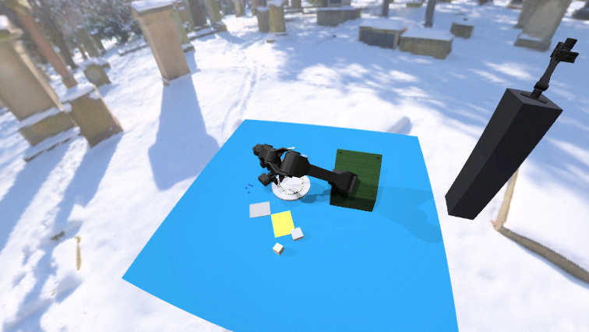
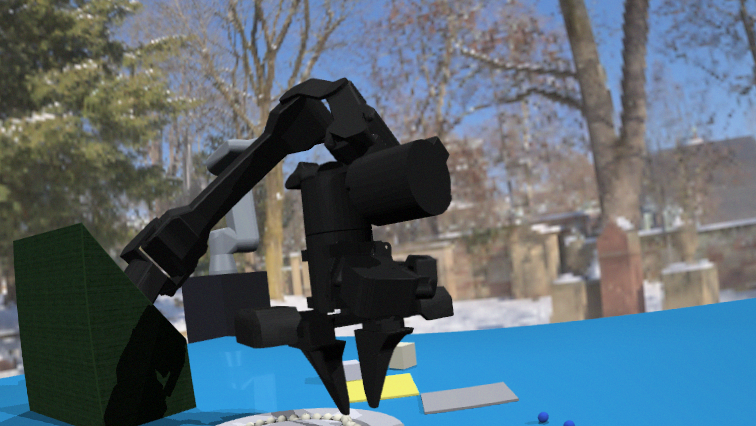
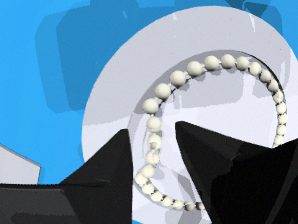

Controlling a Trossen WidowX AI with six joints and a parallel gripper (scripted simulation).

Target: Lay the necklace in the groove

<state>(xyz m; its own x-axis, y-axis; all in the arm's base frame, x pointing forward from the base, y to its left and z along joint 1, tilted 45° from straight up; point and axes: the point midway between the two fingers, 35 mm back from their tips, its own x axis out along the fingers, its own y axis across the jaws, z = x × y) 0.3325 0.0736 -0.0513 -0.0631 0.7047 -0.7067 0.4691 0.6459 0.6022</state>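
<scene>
Now: gripper tip 5 cm past the round white bead board, 3 cm to the left of it and 2 cm above it. Round my gripper tip: yellow tile 20 cm to the left, 10 cm behind, 3 cm below; then red object 14 cm to the right, 5 cm ahead, 3 cm below; then grey tile 16 cm to the left, 4 cm ahead, 3 cm below.
</scene>
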